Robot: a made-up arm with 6 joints. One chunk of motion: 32 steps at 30 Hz.
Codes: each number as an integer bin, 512 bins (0 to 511) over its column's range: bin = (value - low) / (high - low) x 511, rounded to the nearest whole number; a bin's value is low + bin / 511 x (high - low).
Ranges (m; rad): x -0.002..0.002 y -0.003..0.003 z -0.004..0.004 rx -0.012..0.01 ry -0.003..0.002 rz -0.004..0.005
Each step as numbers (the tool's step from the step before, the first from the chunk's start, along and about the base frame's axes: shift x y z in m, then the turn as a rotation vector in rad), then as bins.
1 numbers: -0.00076 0.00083 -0.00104 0.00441 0.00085 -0.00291
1 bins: 158 326 189 381 393 62
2 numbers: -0.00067 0.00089 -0.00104 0.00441 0.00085 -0.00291
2 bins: 170 331 189 381 393 62
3 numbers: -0.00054 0.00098 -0.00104 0.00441 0.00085 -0.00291
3 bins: 187 339 189 381 393 62
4 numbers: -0.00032 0.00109 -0.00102 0.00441 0.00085 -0.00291
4 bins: 215 348 190 381 393 62
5 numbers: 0.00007 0.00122 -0.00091 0.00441 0.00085 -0.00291
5 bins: 264 359 197 381 393 62
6 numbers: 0.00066 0.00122 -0.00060 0.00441 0.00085 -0.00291
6 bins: 340 359 217 381 393 62
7 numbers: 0.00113 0.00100 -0.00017 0.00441 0.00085 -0.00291
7 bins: 400 341 245 381 393 62
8 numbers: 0.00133 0.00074 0.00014 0.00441 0.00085 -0.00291
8 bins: 425 319 264 381 393 62
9 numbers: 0.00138 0.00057 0.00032 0.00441 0.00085 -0.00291
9 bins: 432 304 276 381 393 62
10 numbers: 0.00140 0.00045 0.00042 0.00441 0.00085 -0.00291
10 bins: 434 294 282 381 393 62
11 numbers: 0.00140 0.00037 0.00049 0.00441 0.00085 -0.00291
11 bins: 434 287 287 381 393 62
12 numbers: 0.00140 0.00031 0.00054 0.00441 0.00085 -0.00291
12 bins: 434 282 290 381 393 62
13 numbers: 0.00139 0.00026 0.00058 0.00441 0.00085 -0.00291
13 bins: 433 278 293 381 393 62
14 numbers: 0.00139 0.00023 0.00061 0.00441 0.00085 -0.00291
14 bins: 433 275 294 381 393 62
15 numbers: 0.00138 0.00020 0.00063 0.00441 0.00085 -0.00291
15 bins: 432 273 296 381 393 62
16 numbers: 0.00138 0.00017 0.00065 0.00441 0.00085 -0.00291
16 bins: 432 270 297 381 393 62
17 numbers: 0.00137 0.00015 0.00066 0.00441 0.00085 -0.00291
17 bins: 431 268 298 381 393 62
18 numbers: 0.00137 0.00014 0.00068 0.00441 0.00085 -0.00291
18 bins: 431 267 299 381 393 62
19 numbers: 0.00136 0.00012 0.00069 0.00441 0.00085 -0.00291
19 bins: 429 266 300 381 393 62
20 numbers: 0.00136 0.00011 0.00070 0.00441 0.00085 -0.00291
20 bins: 429 265 300 381 393 62
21 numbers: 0.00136 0.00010 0.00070 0.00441 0.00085 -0.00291
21 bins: 429 264 300 381 393 62
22 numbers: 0.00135 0.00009 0.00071 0.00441 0.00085 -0.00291
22 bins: 428 263 301 381 393 62
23 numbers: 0.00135 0.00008 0.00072 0.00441 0.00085 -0.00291
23 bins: 428 262 301 381 393 62
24 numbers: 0.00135 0.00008 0.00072 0.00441 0.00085 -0.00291
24 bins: 428 262 301 381 393 62
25 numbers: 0.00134 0.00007 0.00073 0.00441 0.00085 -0.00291
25 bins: 427 261 302 381 393 62
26 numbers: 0.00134 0.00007 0.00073 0.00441 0.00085 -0.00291
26 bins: 427 261 302 381 393 62
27 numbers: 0.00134 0.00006 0.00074 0.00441 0.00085 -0.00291
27 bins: 427 261 303 381 393 62
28 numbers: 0.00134 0.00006 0.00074 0.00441 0.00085 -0.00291
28 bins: 427 261 303 381 393 62
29 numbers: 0.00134 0.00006 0.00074 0.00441 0.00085 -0.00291
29 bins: 427 261 303 381 393 62
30 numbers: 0.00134 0.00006 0.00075 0.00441 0.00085 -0.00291
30 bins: 427 261 303 381 393 62
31 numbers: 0.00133 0.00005 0.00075 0.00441 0.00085 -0.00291
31 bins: 425 260 303 381 393 62
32 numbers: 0.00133 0.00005 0.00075 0.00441 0.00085 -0.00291
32 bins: 425 260 303 381 393 62
